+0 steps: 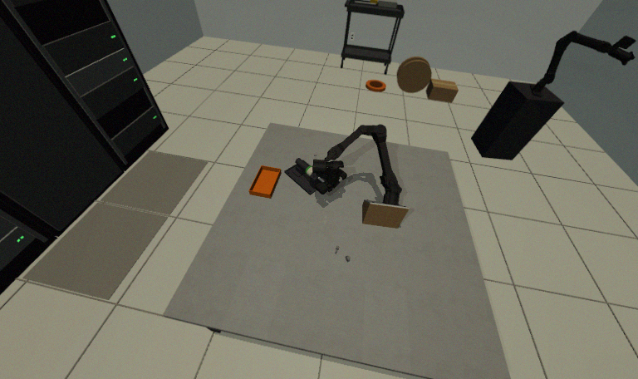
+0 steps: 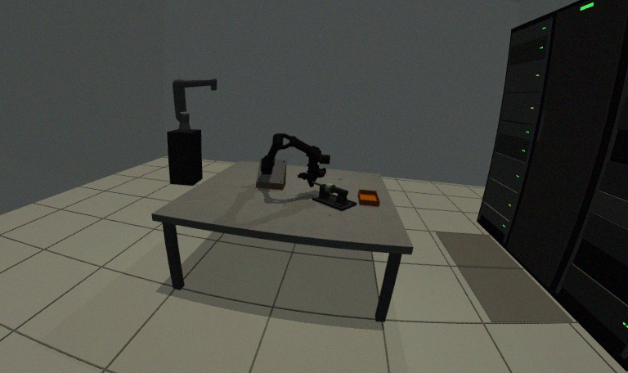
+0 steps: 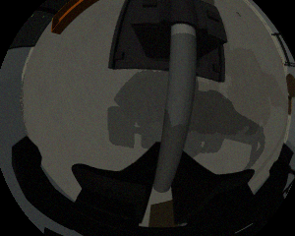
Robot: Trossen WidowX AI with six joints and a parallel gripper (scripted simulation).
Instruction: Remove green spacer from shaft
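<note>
My gripper tip is now 60 mm short of the grey shaft, 50 mm to the left of it and 30 mm below it. The rest, counted from my gripper tip: pale spacer: 100 mm ahead, 90 mm to the right, 30 mm above; then orange tray: 370 mm ahead, 50 mm to the right, 40 mm below.
</note>
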